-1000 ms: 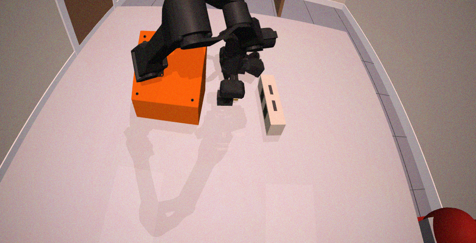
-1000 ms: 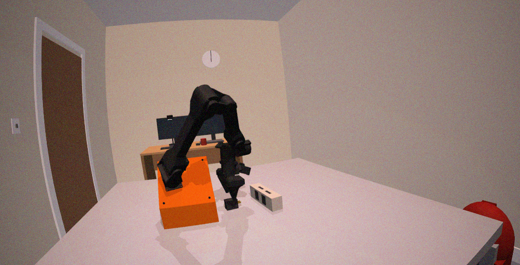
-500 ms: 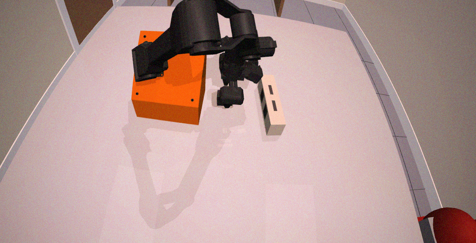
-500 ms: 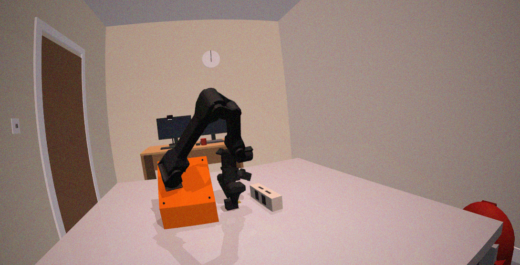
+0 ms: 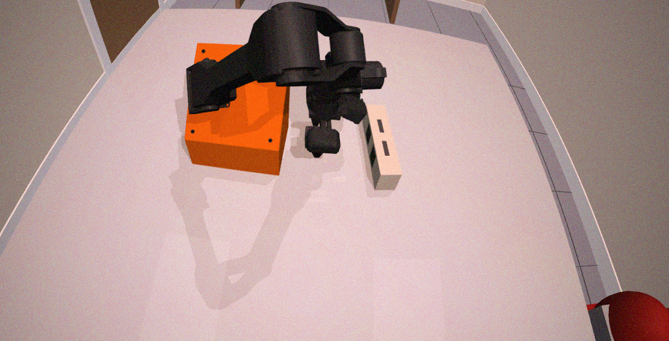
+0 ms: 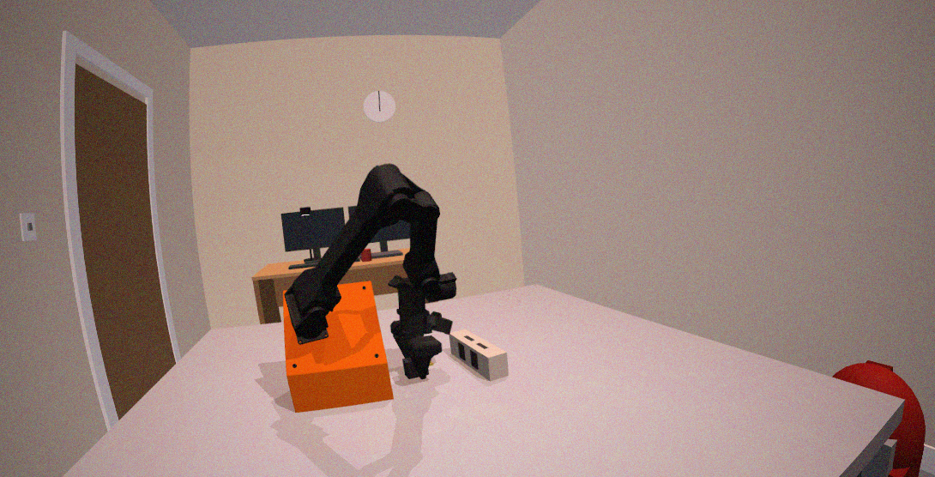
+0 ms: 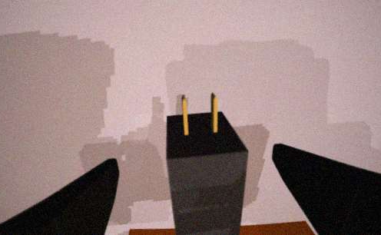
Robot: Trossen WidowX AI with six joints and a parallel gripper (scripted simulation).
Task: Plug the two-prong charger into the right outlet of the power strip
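Now: gripper tip 20 mm short of the two-prong charger and 10 mm below it.
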